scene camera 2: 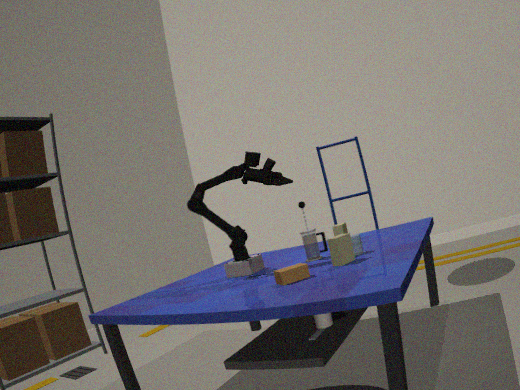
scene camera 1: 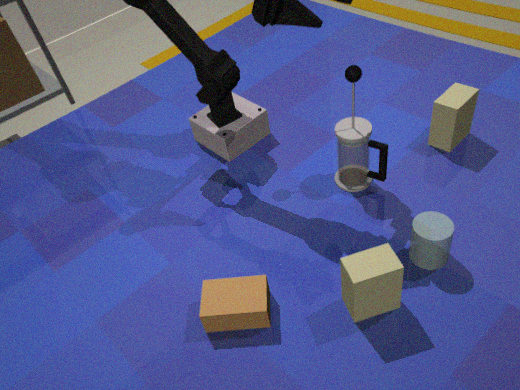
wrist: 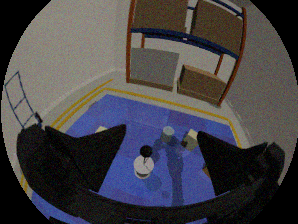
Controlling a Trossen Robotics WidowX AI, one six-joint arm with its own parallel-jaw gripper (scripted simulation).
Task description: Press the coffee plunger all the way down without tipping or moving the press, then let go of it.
Labels:
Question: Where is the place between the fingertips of the gripper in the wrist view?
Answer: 163, 131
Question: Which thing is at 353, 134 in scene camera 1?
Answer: A coffee press.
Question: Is the gripper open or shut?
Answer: Open.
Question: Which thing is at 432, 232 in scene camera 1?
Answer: A pale cylinder.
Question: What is the gripper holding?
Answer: Nothing.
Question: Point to an orange box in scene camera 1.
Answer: At 234, 303

